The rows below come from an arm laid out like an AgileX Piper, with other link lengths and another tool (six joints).
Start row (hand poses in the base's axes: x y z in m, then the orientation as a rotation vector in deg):
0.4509, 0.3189, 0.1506, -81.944, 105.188, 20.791
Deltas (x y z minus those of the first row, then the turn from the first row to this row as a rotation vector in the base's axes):
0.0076, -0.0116, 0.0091, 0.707, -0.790, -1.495
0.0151, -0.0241, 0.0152, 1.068, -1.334, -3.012
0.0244, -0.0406, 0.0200, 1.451, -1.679, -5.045
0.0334, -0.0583, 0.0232, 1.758, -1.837, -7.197
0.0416, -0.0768, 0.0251, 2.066, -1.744, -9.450
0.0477, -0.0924, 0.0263, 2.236, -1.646, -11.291
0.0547, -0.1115, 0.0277, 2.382, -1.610, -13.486
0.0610, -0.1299, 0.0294, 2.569, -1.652, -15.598
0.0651, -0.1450, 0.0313, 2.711, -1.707, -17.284
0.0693, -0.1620, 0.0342, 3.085, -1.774, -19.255
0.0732, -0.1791, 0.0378, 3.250, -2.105, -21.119
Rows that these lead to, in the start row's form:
0.4585, 0.3073, 0.1597, -79.975, 105.224, 20.046
0.4660, 0.2948, 0.1658, -78.232, 105.597, 19.182
0.4753, 0.2783, 0.1706, -75.980, 106.418, 18.234
0.4843, 0.2606, 0.1738, -73.661, 107.460, 17.303
0.4925, 0.2421, 0.1757, -71.240, 108.727, 16.511
0.4986, 0.2265, 0.1769, -69.303, 109.787, 15.806
0.5056, 0.2074, 0.1783, -67.013, 110.978, 14.854
0.5119, 0.1890, 0.1800, -64.765, 112.007, 13.920
0.5160, 0.1739, 0.1819, -62.965, 112.789, 13.150
0.5202, 0.1569, 0.1848, -60.722, 113.581, 12.427
0.5241, 0.1398, 0.1884, -58.711, 114.170, 11.385

